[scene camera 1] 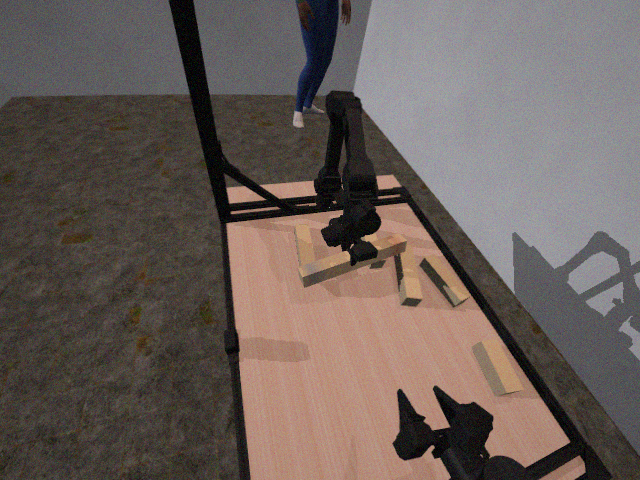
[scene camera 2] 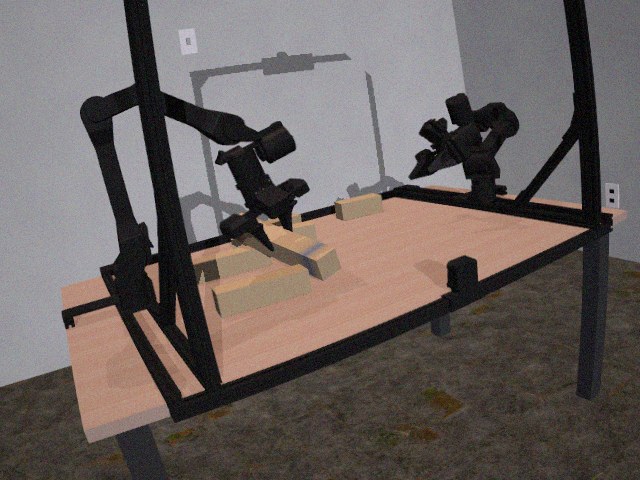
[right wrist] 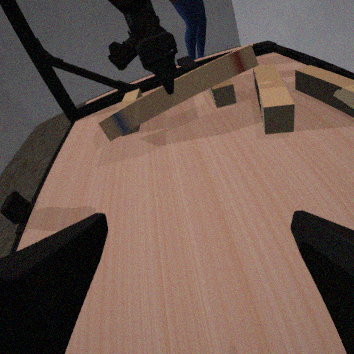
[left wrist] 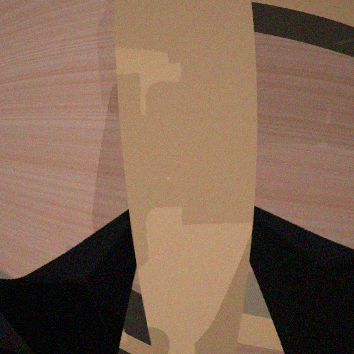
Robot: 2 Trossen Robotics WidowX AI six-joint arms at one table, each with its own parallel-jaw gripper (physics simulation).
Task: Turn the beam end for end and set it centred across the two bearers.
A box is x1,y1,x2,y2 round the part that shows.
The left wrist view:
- my left gripper: [0,205,353,353]
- beam: [114,0,256,353], gripped by my left gripper
